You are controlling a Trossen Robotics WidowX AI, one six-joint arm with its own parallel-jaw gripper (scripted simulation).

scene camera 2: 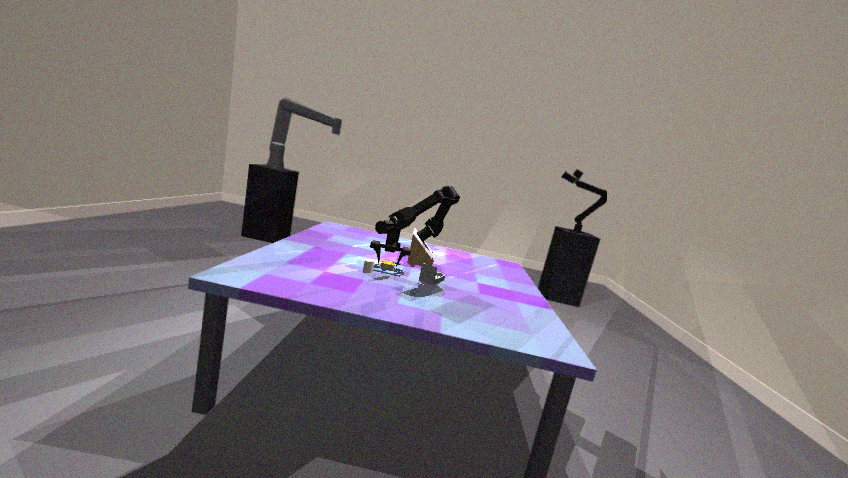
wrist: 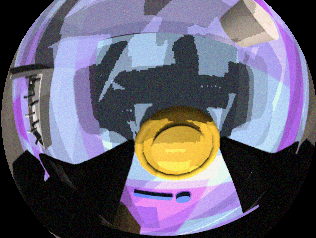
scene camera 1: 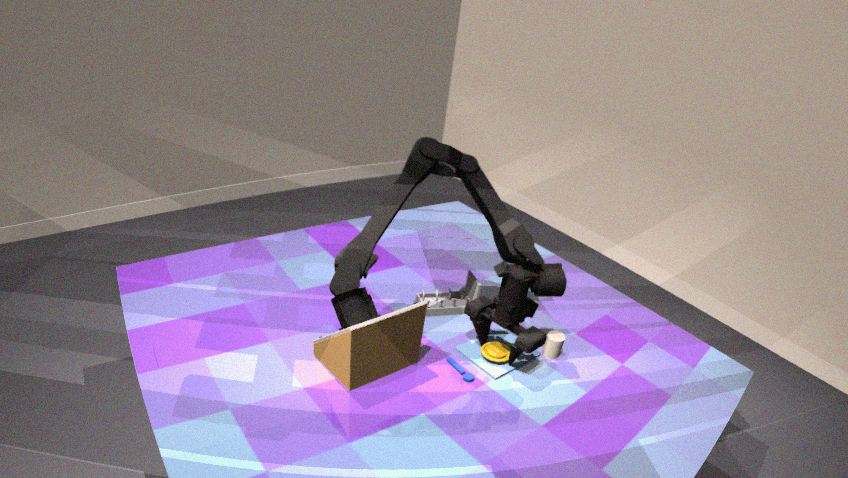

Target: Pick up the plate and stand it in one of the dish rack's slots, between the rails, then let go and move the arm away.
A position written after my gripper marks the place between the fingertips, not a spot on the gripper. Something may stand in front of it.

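Note:
My gripper's open and it's holding nothing; you'd find it in scene camera 1 at (scene camera 1: 496,355), and the wrist view has the gripper too, at (wrist: 178,144). There's a yellow plate (wrist: 179,142) here as well, and there's also a grey dish rack (scene camera 1: 449,302).

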